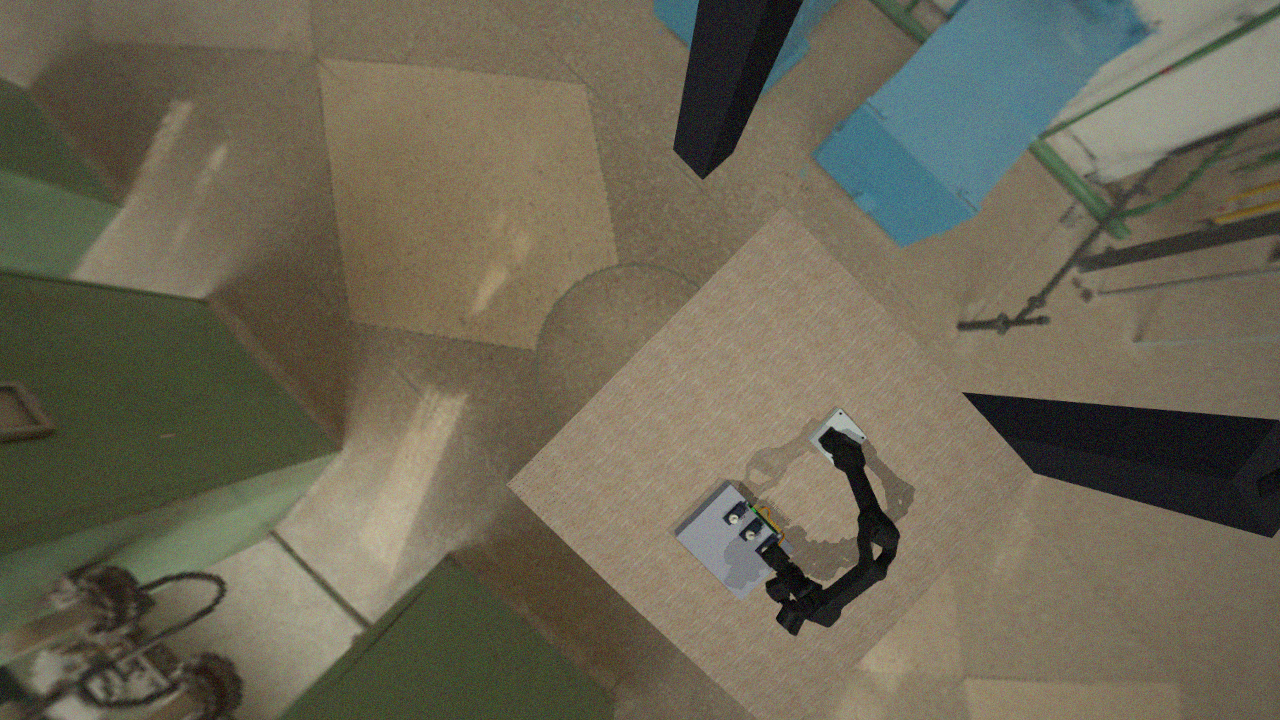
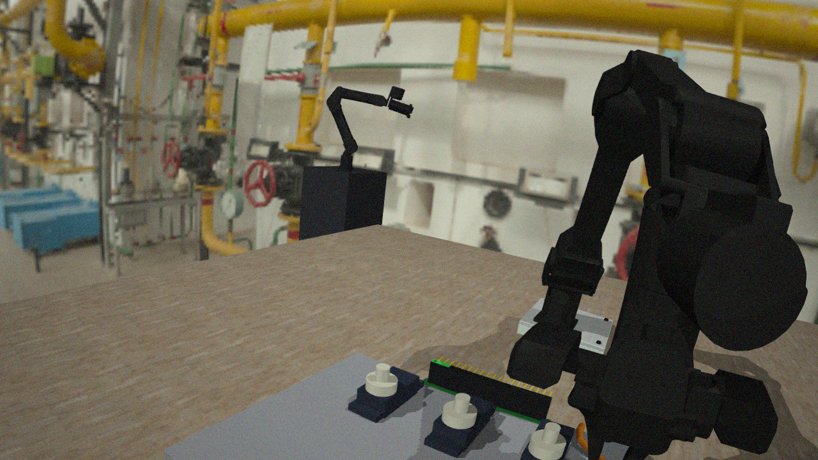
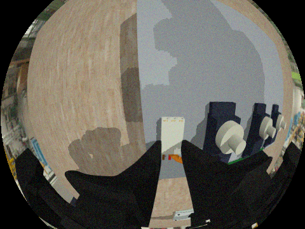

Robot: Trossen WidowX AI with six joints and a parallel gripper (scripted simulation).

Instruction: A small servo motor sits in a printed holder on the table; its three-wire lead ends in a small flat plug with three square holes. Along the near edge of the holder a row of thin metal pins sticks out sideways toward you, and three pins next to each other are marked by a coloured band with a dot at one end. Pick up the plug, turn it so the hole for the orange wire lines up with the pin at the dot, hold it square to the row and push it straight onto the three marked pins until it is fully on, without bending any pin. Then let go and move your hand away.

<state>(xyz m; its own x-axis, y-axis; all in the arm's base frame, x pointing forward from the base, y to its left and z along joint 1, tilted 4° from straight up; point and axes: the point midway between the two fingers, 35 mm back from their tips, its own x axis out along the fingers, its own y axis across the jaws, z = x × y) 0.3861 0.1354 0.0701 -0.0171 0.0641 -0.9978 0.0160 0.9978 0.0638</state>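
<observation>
Now: the black pin strip 5 cm behind my gripper tip, 13 cm to the right of it and 1 cm above it. From my gripper tip the other things lie so: grey holder plate: 11 cm ahead, 12 cm to the right, 3 cm below; then green band: 5 cm behind, 18 cm to the right, 2 cm above.
</observation>
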